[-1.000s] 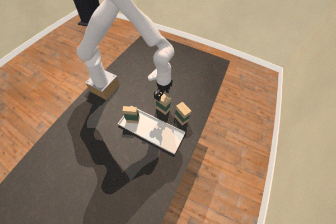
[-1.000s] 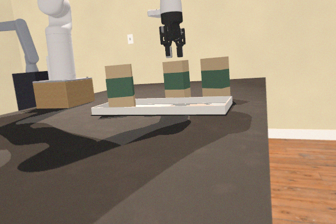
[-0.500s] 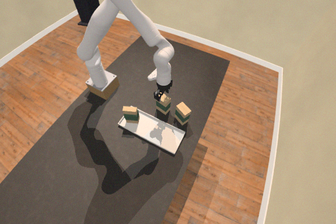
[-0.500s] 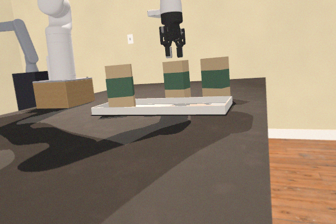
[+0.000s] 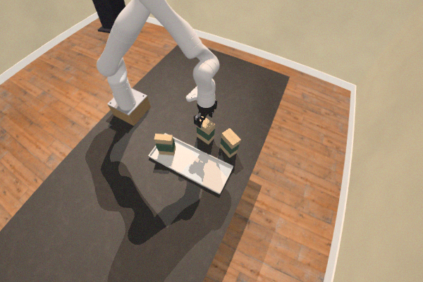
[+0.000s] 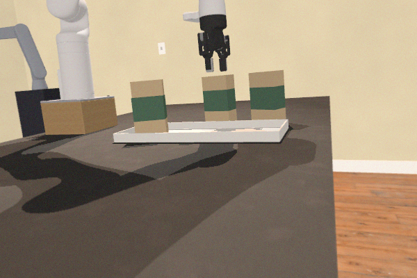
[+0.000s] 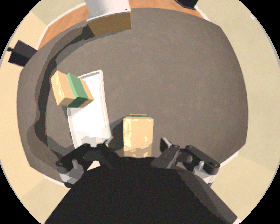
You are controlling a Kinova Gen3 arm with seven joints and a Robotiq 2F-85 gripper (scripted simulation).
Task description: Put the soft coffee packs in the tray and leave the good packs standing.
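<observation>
Now: the white tray 3 cm behind my hand, 16 cm to the right of it and 15 cm below it.
</observation>
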